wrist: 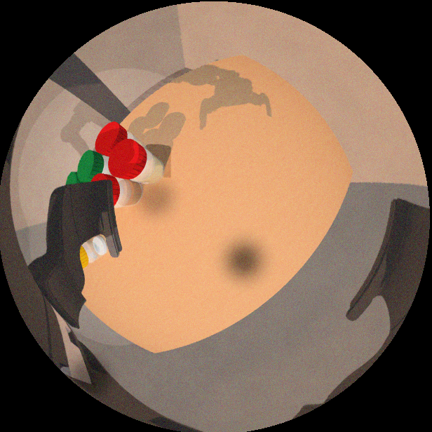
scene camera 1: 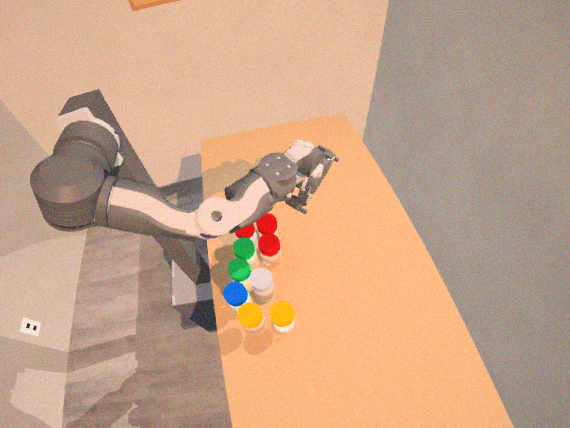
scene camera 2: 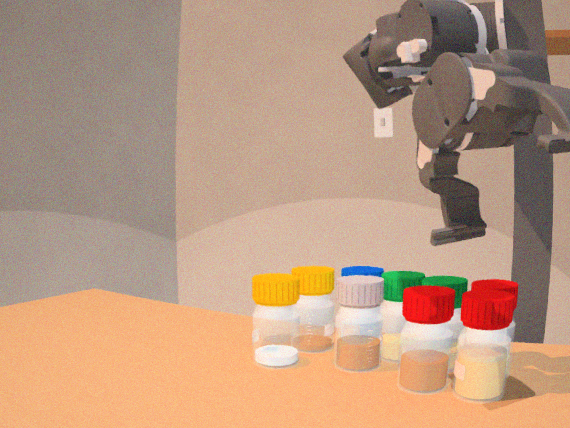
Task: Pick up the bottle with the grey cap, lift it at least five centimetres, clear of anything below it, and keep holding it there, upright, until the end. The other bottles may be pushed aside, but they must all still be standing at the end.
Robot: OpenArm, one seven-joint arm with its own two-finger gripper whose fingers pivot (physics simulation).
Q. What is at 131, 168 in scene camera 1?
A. A dark post.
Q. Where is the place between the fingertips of my gripper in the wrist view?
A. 212, 243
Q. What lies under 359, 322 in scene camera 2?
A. A grey-capped bottle.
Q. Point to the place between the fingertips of my gripper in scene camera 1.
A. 313, 181
